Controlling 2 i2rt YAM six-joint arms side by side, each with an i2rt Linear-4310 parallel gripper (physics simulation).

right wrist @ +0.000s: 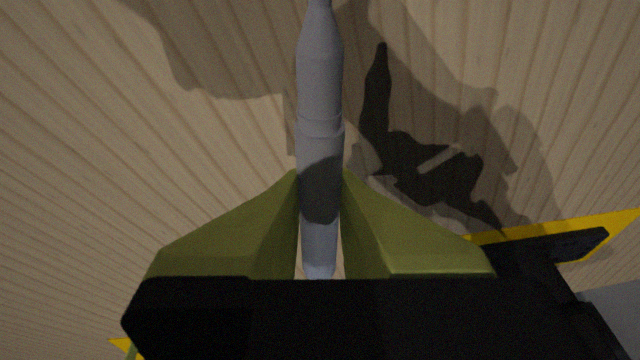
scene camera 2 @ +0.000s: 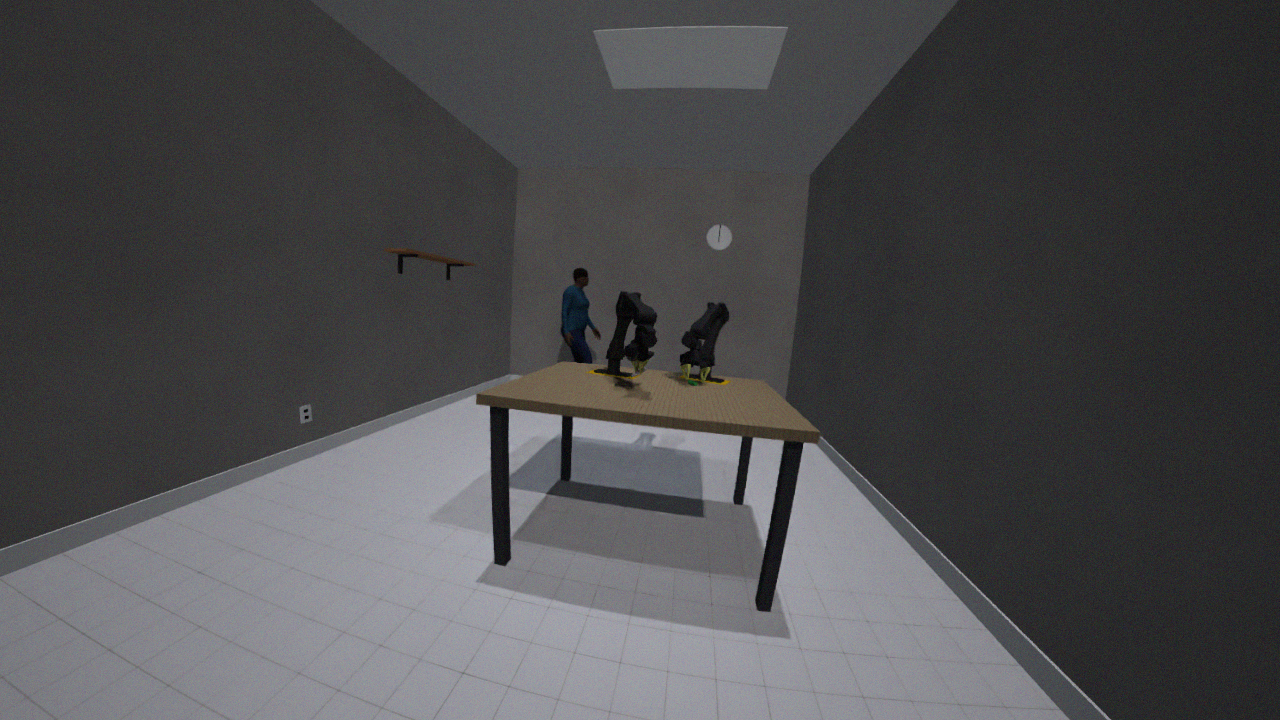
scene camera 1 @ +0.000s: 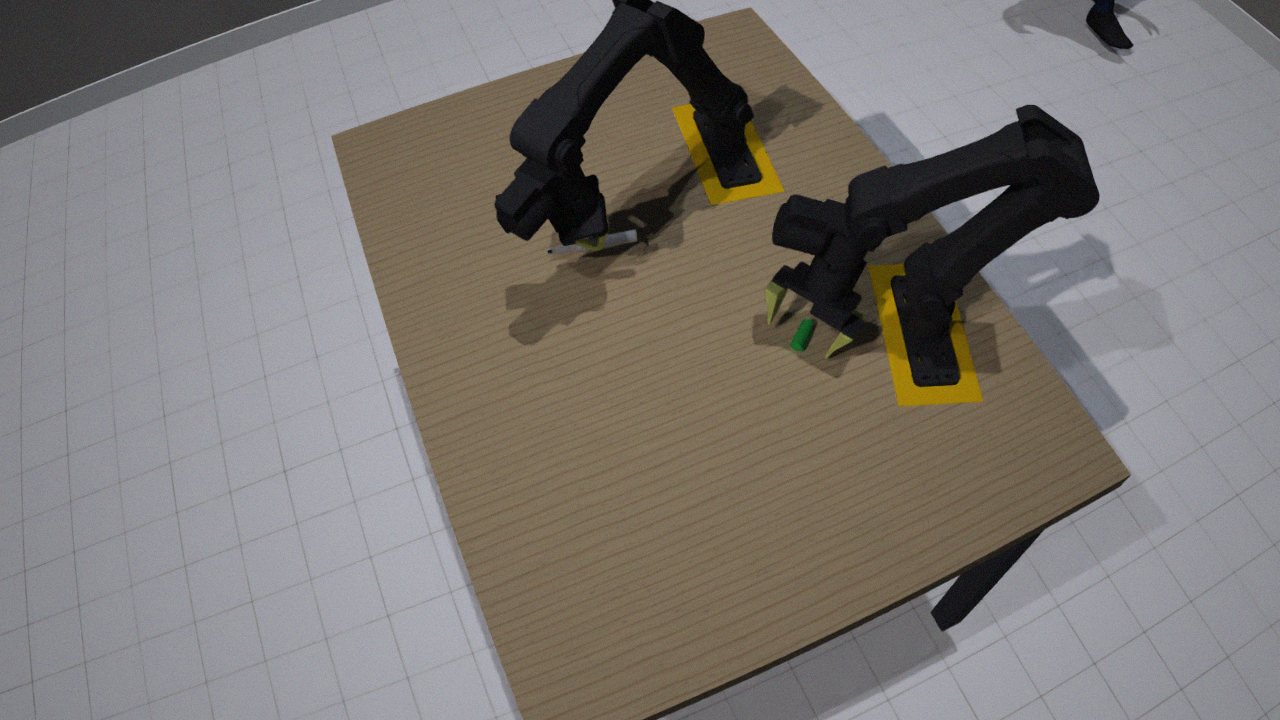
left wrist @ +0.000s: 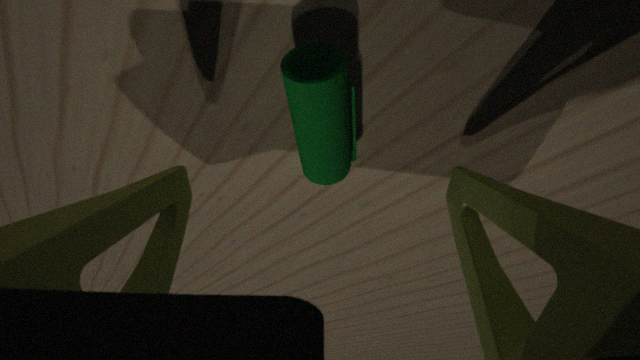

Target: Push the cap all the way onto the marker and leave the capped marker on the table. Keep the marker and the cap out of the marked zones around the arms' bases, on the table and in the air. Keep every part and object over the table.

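Frame: origin at the left arm's base, x ahead, y left, z up, level; metres.
Seen in the pictures: left gripper, between the fingertips: (scene camera 2: 695,381) (scene camera 1: 798,339) (left wrist: 319,180); right gripper, between the fingertips: (right wrist: 319,181) (scene camera 2: 638,373) (scene camera 1: 597,244); left arm's base, origin of its link: (scene camera 1: 923,330); right arm's base, origin of its link: (right wrist: 513,251) (scene camera 2: 613,373) (scene camera 1: 725,147).
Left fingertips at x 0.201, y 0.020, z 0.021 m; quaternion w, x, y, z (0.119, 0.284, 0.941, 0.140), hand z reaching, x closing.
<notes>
Offsets run from my left fingertips to a thing's top centre. Level surfaces: height alone.
The green cap @(0.010 m back, 0.015 m right, 0.002 m down) (scene camera 1: 802,334) (scene camera 2: 693,383) (left wrist: 320,120) lies on its side on the table, its open end toward the top of the left wrist view and its clip on the right side. My left gripper (scene camera 1: 799,340) (left wrist: 319,180) is open and empty above the table, its fingers spread to either side of the cap without touching it. My right gripper (scene camera 1: 590,243) (right wrist: 319,181) is shut on the grey marker @(0.296 m ahead, 0.154 m right, 0.071 m up) (scene camera 1: 622,239) (right wrist: 320,90) and holds it roughly level above the table. The marker's bare narrow tip points away from the gripper, to the left in scene camera 1. The fingers hide part of the barrel.
Yellow marked zones surround the left arm's base (scene camera 1: 939,395) and the right arm's base (scene camera 1: 702,161). The left gripper and the cap are close to the left arm's zone. The wooden table @(0.021 m down) (scene camera 1: 626,447) has its edge beyond the arm bases. A person (scene camera 2: 577,308) stands behind the table.
</notes>
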